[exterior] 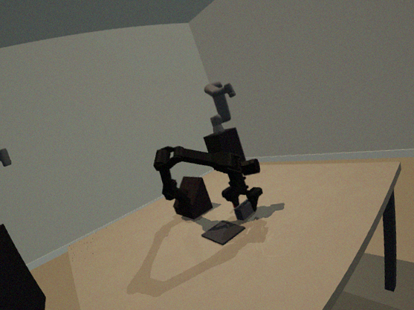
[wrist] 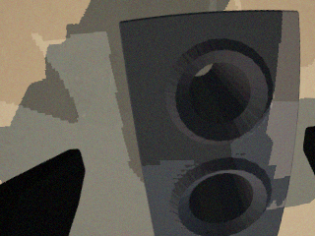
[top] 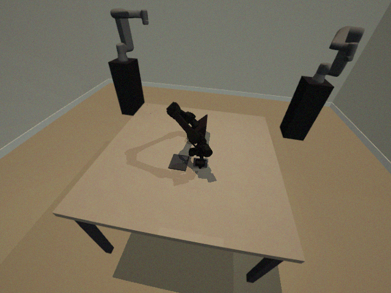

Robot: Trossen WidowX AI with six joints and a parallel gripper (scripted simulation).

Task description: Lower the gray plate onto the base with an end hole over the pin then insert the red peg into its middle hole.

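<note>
The gray plate is 20 mm above my gripper tip. The rest, counted from my gripper tip: red peg: 120 mm behind, 30 mm to the left, 20 mm above; dark square base: 130 mm to the right, 10 mm below.
</note>
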